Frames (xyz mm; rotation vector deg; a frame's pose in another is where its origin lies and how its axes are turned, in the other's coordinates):
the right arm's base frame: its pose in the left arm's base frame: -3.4 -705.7 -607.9 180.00 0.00 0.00
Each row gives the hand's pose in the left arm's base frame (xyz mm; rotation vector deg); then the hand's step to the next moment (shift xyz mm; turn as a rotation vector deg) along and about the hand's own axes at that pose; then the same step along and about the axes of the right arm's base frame.
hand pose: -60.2 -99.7 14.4 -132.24 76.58 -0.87
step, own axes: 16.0 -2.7 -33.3 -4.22 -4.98 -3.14
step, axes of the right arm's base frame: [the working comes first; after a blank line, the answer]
step, axes of the left arm's base frame: 2.7 -25.0 27.2 1.10 4.31 5.72

2.7 25.0 -27.2 1.10 -4.31 -5.72
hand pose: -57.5 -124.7 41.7 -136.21 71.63 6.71
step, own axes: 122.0 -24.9 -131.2 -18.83 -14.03 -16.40
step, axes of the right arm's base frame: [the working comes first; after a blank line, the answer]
step, axes of the left arm's base frame: 74.3 -136.6 92.4 -1.95 14.22 24.79

74.3 136.6 -92.4 -1.95 -14.22 -24.79
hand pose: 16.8 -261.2 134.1 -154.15 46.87 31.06
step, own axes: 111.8 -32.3 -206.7 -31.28 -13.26 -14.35
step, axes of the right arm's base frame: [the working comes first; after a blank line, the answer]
step, axes of the left arm's base frame: 160.6 -102.3 141.4 -12.52 20.25 28.16

160.6 102.3 -141.4 -12.52 -20.25 -28.16
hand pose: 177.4 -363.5 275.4 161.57 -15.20 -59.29
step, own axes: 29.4 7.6 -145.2 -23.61 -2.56 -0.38
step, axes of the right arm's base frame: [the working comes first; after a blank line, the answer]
step, axes of the left arm's base frame: 115.6 -5.2 92.9 -17.15 7.41 14.66

115.6 5.2 -92.9 -17.15 -7.41 -14.66
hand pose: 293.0 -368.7 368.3 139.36 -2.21 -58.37
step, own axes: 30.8 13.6 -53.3 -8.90 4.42 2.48
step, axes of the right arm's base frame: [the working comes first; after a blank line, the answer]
step, axes of the left arm's base frame: 60.4 4.8 17.6 -7.37 -3.06 6.42

60.4 -4.8 -17.6 -7.37 3.06 -6.42
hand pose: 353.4 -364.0 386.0 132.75 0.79 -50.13
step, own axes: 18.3 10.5 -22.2 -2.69 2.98 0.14
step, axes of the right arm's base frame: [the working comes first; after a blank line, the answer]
step, axes of the left arm's base frame: 29.6 0.8 7.7 -1.49 -1.86 3.23

29.6 -0.8 -7.7 -1.49 1.86 -3.23
